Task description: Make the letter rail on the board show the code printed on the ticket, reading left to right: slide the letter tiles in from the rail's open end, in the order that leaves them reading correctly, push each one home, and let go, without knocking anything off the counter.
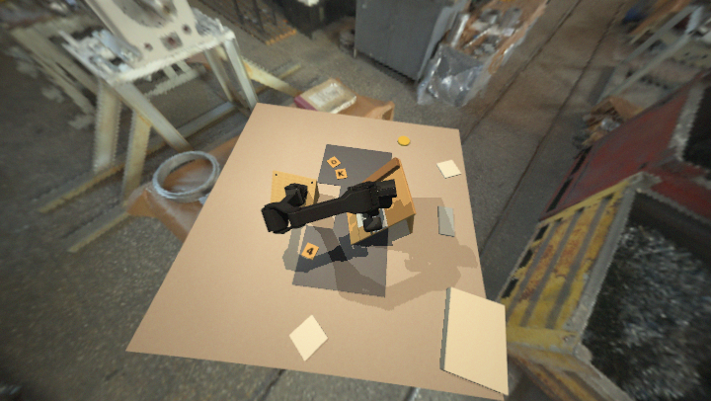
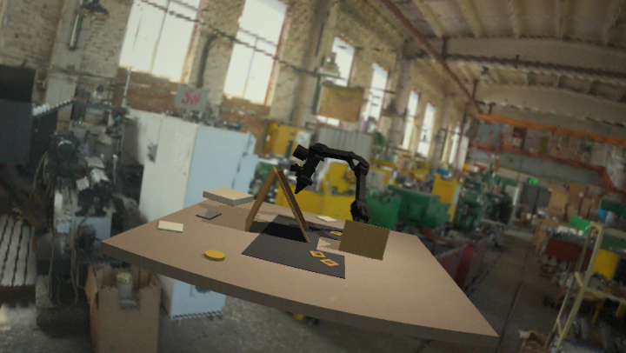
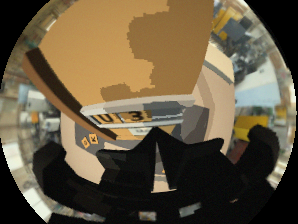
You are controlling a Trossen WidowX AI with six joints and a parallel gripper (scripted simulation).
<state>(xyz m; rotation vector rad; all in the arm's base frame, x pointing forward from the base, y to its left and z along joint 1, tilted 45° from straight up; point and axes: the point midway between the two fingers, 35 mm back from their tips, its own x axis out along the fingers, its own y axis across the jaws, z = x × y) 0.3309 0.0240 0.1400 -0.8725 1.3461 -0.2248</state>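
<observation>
My gripper tip is now 4 cm to the right of the letter tile, 2 cm above it and 1 cm short of it. From my gripper tip the other things lie so: orange tile marked u 10 cm to the left, 2 cm below, 1 cm behind; white ticket 10 cm below, 3 cm behind, 2 cm to the left; dark mat 18 cm below, 14 cm behind, 9 cm to the left.
</observation>
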